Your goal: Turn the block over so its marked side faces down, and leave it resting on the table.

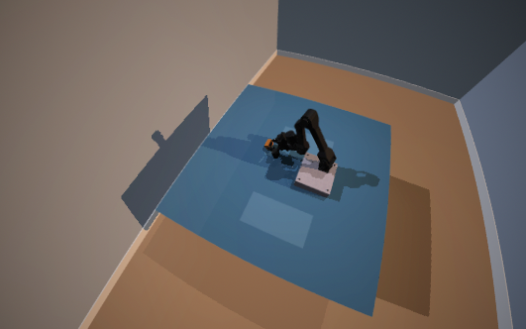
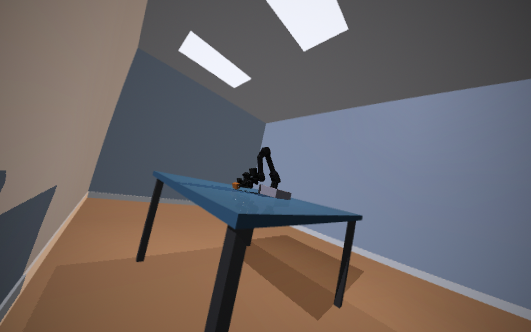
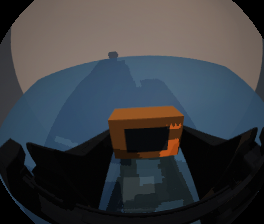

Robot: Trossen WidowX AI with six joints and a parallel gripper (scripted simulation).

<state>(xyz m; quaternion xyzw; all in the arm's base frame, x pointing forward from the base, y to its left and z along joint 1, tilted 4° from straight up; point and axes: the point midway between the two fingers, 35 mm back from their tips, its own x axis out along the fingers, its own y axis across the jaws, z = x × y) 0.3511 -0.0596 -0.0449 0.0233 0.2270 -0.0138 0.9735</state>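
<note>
The orange block lies 1 cm behind my gripper tip.
</note>
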